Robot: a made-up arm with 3 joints. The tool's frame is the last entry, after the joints.
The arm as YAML. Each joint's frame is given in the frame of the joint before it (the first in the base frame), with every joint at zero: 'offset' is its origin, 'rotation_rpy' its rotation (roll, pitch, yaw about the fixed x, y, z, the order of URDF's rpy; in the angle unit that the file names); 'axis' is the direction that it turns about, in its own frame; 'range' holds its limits. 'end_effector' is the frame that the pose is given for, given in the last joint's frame.
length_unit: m
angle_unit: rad
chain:
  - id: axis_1
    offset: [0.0, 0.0, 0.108]
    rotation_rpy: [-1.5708, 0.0, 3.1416]
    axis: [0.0, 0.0, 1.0]
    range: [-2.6, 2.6]
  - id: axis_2
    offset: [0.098, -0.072, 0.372]
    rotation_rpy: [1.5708, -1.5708, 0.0]
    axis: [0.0, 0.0, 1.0]
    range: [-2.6, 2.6]
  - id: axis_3
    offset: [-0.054, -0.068, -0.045]
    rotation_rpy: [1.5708, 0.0, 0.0]
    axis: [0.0, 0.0, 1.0]
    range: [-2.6, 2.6]
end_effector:
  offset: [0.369, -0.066, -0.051]
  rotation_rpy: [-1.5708, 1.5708, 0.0]
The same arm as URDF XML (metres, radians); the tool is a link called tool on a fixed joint. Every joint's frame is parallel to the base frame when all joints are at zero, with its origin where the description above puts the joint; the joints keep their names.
<robot name="arm">
  <joint name="axis_1" type="revolute">
    <parent link="base"/>
    <child link="link1"/>
    <origin xyz="0.0000 0.0000 0.1080" rpy="0.0000 0.0000 0.0000"/>
    <axis xyz="0 -1 0"/>
    <limit lower="-2.6000" upper="2.6000"/>
  </joint>
  <joint name="axis_2" type="revolute">
    <parent link="link1"/>
    <child link="link2"/>
    <origin xyz="-0.0980 -0.3720 0.0720" rpy="0.0000 0.0000 0.0000"/>
    <axis xyz="0 0 1"/>
    <limit lower="-2.6000" upper="2.6000"/>
  </joint>
  <joint name="axis_3" type="revolute">
    <parent link="link2"/>
    <child link="link3"/>
    <origin xyz="-0.0680 0.0540 -0.0450" rpy="0.0000 0.0000 0.0000"/>
    <axis xyz="-1 0 0"/>
    <limit lower="-2.6000" upper="2.6000"/>
  </joint>
  <joint name="tool_fixed" type="fixed">
    <parent link="link3"/>
    <child link="tool"/>
    <origin xyz="0.0510 -0.3690 -0.0660" rpy="0.0000 0.0000 0.0000"/>
  </joint>
  <link name="base"/>
  <link name="link1"/>
  <link name="link2"/>
  <link name="link3"/>
  <link name="tool"/>
</robot>

